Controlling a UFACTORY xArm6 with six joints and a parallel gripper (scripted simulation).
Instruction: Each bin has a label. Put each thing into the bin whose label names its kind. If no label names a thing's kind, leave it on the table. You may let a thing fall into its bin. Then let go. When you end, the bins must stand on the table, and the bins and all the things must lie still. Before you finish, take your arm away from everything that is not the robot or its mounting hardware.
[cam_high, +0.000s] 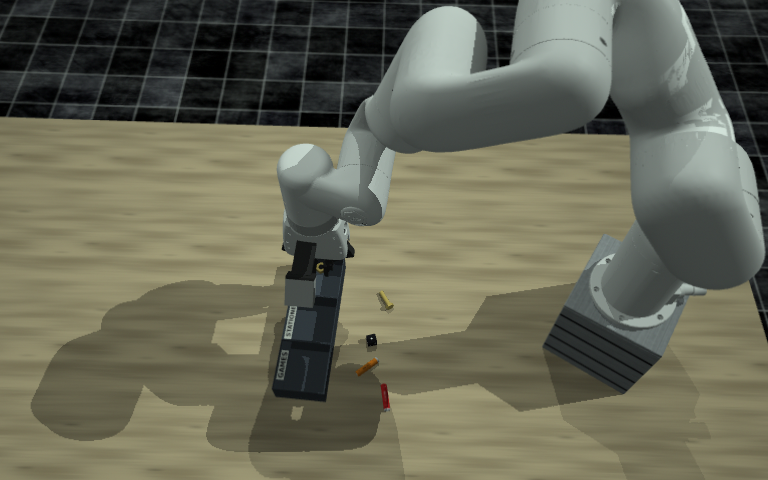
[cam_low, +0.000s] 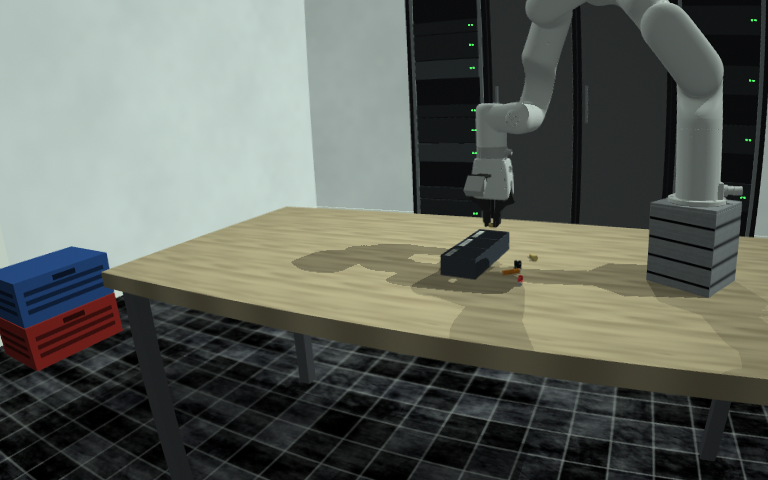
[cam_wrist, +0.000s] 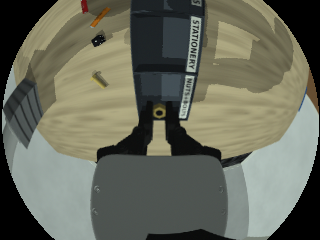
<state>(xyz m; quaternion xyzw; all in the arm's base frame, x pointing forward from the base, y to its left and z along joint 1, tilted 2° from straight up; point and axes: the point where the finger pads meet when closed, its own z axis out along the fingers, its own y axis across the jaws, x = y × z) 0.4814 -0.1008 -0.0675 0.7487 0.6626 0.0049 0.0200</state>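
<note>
Right now my hand is 11 cm past the brass bolt, 8 cm above it and 4 cm to the right of it. Also, from my hand: brass nut: 2 cm below; dark three-part bin: 8 cm to the left, 7 cm below, 2 cm ahead; black die: 11 cm to the left, 9 cm behind, 8 cm below.
</note>
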